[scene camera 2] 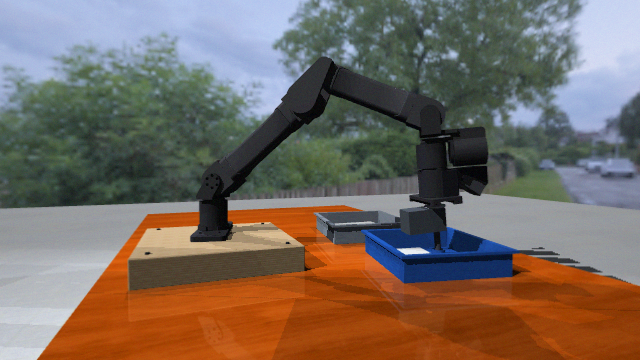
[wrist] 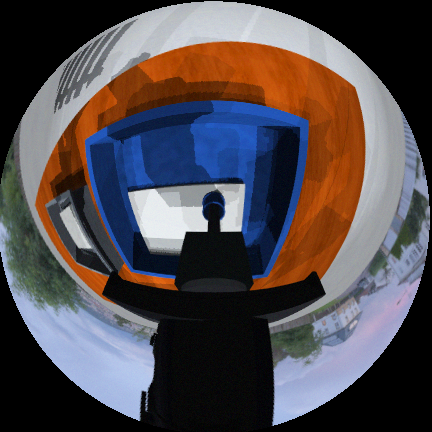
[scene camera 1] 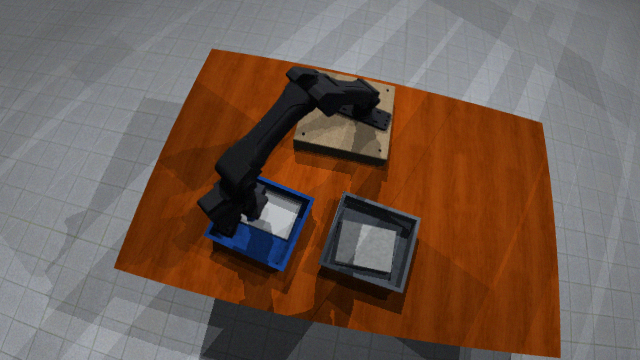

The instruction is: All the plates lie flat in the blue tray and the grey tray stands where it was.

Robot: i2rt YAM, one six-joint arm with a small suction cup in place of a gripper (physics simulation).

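Seen in the pictures: hand at its tool point: [wrist: 213, 197] [scene camera 1: 251, 218]; arm's base at its link origin: [scene camera 2: 213, 232] [scene camera 1: 361, 112].
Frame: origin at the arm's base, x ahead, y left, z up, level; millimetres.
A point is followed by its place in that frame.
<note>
The blue tray [scene camera 1: 268, 261] {x 559, y -69, z 0 mm} [scene camera 2: 447, 268] {x 434, y -260, z -28 mm} [wrist: 181, 149] {x 527, y -138, z -47 mm} stands on the orange table, left of the grey tray [scene camera 1: 409, 257] {x 397, y 291, z -1 mm} [scene camera 2: 340, 232] {x 309, y 53, z -20 mm} [wrist: 96, 241] {x 393, y 58, z -16 mm}. A white plate [scene camera 1: 279, 217] {x 428, y -100, z -41 mm} [scene camera 2: 413, 251] {x 447, y -86, z -41 mm} [wrist: 169, 217] {x 436, y -115, z -41 mm} lies flat on the blue tray's floor, against the side nearest the grey tray. My suction cup [scene camera 2: 437, 246] [wrist: 213, 199] is lowered inside the blue tray at the plate's far edge, with suction off and nothing hanging from it. In scene camera 1 the arm hides the cup. A stack of grey-white plates [scene camera 1: 366, 246] {x 408, y 168, z -29 mm} [scene camera 2: 348, 222] [wrist: 74, 227] {x 410, y 173, z -29 mm} lies flat in the grey tray.
The arm stands on a wooden base block [scene camera 1: 340, 138] {x 125, y -28, z 0 mm} [scene camera 2: 214, 263] {x 26, y -196, z -18 mm} at the back of the table. The arm's wrist hangs over the blue tray's left part. The table edge runs close in front of both trays.
</note>
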